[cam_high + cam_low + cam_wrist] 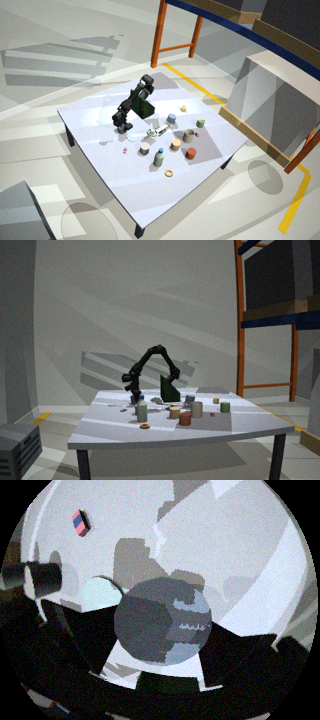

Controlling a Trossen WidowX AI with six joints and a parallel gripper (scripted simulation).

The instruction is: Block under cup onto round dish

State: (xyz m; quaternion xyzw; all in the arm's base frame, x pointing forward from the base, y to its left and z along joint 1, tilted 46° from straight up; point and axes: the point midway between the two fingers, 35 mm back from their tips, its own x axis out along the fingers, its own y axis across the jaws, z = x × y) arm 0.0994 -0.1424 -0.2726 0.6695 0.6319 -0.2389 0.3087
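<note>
Now: the pale blue round dish 10 cm ahead of my gripper tip, 3 cm to the left of it and 3 cm below it. Also, from my gripper tip: bottle (41 cm ahead, 1 cm to the right, 8 cm above); small balance (21 cm ahead, 25 cm to the left, 1 cm below); grey cylinder (26 cm ahead, 1 cm to the right, 1 cm above).
</note>
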